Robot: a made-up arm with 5 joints. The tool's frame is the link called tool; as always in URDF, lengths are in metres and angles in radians.
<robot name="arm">
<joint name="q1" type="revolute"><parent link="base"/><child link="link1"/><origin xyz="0.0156 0.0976 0.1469"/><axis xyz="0.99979 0.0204 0.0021"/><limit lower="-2.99" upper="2.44" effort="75" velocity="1.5"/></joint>
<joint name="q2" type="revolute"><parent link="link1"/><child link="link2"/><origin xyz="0.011 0.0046 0.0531"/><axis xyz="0 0 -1"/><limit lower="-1.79" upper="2.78" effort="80" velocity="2.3"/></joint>
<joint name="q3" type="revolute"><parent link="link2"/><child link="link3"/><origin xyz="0.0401 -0.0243 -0.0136"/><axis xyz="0.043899 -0.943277 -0.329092"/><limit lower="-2.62" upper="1.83" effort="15" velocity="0.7"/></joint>
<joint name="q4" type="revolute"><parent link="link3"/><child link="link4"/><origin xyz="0.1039 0.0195 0.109"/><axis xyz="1 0 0"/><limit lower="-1.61" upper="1.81" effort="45" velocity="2.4"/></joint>
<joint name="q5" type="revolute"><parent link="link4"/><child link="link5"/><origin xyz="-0.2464 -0.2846 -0.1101"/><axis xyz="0 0 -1"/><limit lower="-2.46" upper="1.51" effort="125" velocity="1.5"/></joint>
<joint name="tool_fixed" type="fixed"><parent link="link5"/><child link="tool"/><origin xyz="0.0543 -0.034 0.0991" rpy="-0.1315 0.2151 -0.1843"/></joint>
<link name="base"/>
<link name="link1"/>
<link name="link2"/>
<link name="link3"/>
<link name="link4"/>
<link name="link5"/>
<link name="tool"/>
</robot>
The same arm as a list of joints. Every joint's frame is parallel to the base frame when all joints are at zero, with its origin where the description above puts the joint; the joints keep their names.
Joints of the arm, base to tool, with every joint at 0 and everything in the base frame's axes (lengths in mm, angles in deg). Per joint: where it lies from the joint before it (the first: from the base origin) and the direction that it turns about. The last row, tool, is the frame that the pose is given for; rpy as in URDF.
q1: axis 0.99979 0.0204 0.0021 origin 15.6 97.6 146.9
q2: axis -z origin 11.0 4.6 53.1
q3: axis 0.043899 -0.943277 -0.329092 origin 40.1 -24.3 -13.6
q4: axis +x origin 103.9 19.5 109.0
q5: axis -z origin -246.4 -284.6 -110.1
tool: origin 54.3 -34.0 99.1 rpy -7.53 12.32 -10.56
Joint limits (deg, base to tool): -171.31..139.80 -102.56..159.28 -150.11..104.85 -92.25..103.71 -140.95..86.52

